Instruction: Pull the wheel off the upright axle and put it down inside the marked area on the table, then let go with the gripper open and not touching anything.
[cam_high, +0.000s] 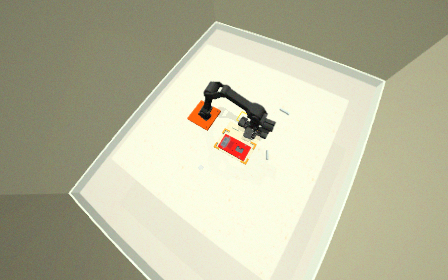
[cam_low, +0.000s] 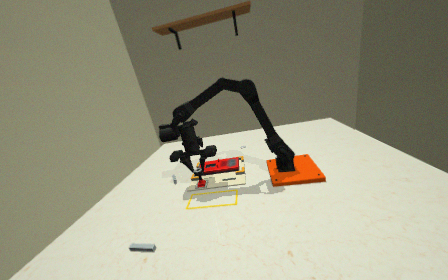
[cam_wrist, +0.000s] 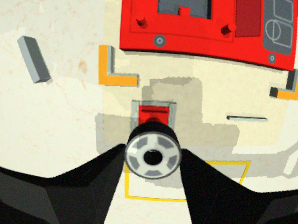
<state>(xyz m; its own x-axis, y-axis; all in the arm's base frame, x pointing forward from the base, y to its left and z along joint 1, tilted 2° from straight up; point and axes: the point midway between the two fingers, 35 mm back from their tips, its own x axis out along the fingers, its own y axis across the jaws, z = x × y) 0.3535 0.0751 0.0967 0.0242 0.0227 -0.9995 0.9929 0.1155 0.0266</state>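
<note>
Now: gripper tip 100 mm to the left of the pale base board, 60 mm above it and 40 mm past it. Round my gripper tip: wheel (right at my gripper tip).
</note>
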